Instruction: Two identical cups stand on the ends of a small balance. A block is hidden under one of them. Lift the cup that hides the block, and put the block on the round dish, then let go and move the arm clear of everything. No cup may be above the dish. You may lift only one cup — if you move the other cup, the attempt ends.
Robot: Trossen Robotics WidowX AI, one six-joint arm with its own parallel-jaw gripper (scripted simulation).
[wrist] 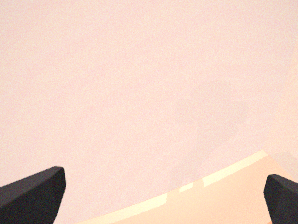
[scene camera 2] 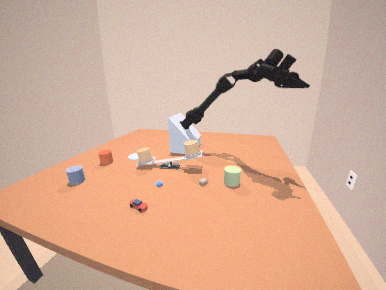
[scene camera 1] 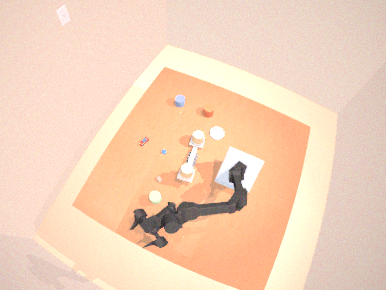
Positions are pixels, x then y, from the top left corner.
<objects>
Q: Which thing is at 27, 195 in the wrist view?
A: My gripper.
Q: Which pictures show my gripper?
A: The wrist view, scene camera 2 and scene camera 1: all of them.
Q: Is my gripper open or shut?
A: Open.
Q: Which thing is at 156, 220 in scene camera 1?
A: My gripper.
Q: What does my gripper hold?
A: Nothing.
</objects>
